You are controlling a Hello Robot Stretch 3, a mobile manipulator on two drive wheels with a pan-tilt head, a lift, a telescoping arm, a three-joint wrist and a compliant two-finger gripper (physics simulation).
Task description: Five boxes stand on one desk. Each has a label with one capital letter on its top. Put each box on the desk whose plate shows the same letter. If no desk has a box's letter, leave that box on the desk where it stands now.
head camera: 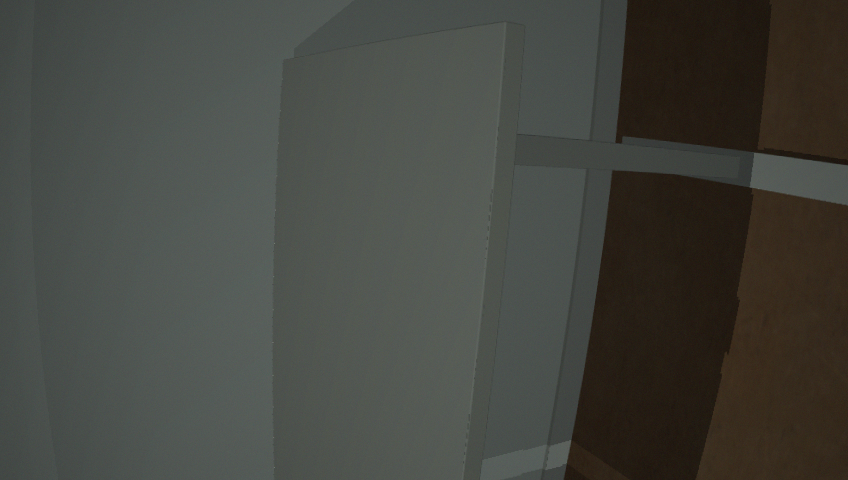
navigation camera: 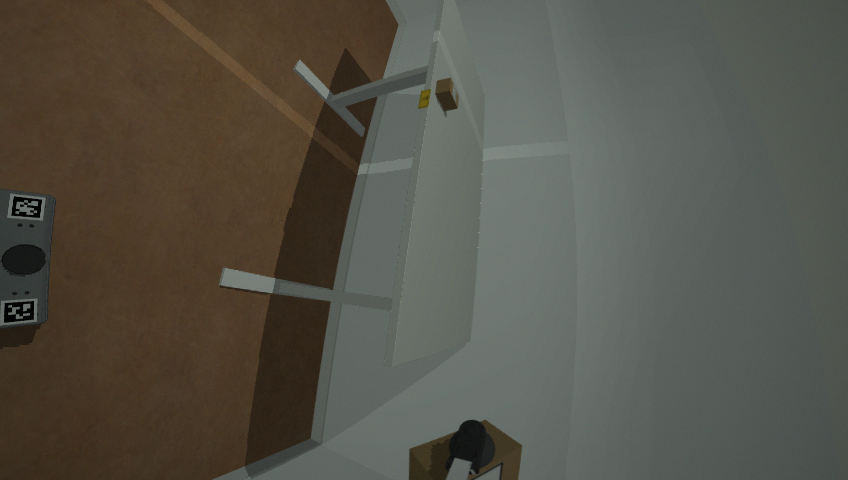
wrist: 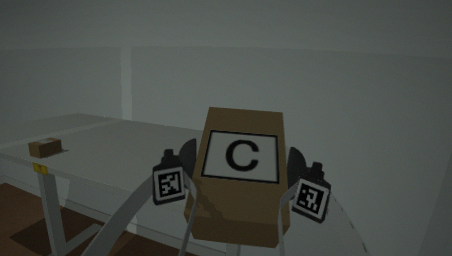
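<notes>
My gripper [wrist: 241, 160] is shut on a brown box [navigation camera: 422, 460] [wrist: 240, 200] with a black capital C on its white top label. One dark fingertip shows against this box in the navigation view. In the wrist view the box is in front of the right part of a long white desk [head camera: 386, 237] [navigation camera: 443, 226] [wrist: 115, 142]. Another small brown box [navigation camera: 443, 95] [wrist: 44, 148] stands on that desk near its front edge; its label is not readable. A yellow plate [navigation camera: 424, 98] [wrist: 40, 168] is on the desk's front edge beside that box. Its letter is too small to read.
White desk legs [head camera: 553, 153] [navigation camera: 363, 295] [wrist: 51, 210] reach down to the brown floor [head camera: 797, 285] [navigation camera: 148, 208]. A grey wall [head camera: 148, 237] [navigation camera: 523, 237] [wrist: 350, 85] stands behind the desk. My base [navigation camera: 44, 261], with square markers, shows at the left of the navigation view.
</notes>
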